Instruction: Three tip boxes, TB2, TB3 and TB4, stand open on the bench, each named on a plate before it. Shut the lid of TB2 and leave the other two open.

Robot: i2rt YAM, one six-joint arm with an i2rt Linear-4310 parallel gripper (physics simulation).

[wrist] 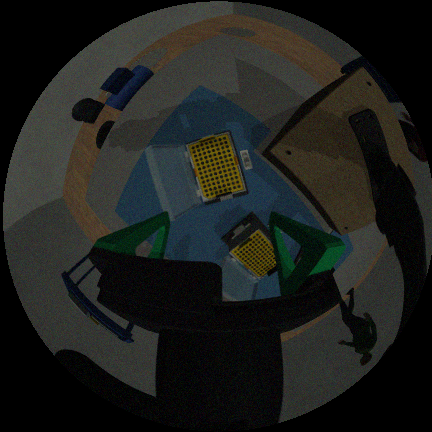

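Pixels of known places: gripper, between the fingertips: (218, 216); arm's base, origin of its link: (377, 161).
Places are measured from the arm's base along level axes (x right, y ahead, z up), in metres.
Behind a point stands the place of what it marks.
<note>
The larger tip box, TB3 (217, 167) @(z -0.136, x 0.143, y 0.267 m), stands open near the middle of the wrist view, with its yellow tip rack showing. Its clear lid (175, 182) @(z -0.096, x 0.168, y 0.336 m) is folded out to the left. A white name plate (246, 159) @(z -0.191, x 0.120, y 0.205 m) lies on its right side; its lettering is too blurred to read. A smaller box, TB2 by its place (254, 254) @(z -0.135, x -0.056, y 0.320 m), stands open lower down, partly behind the right finger. Its clear lid (239, 282) @(z -0.102, x -0.082, y 0.382 m) is folded out below it, partly hidden by the gripper body. TB4 cannot be made out. My gripper (218, 216) @(z 0.019, x 0.100, y 0.287 m) is open, with nothing between its green fingers.
The boxes stand on a blue mat (132, 197) @(z -0.193, x 0.246, y 0.497 m). A brown board (320, 165) @(z -0.087, x 0.038, y 0.105 m) with a dark edge stands at the right, beside the mat. Blue objects (132, 87) lie at the upper left bench edge. A blue frame (96, 316) shows at lower left and a small figure (364, 332) at lower right.
</note>
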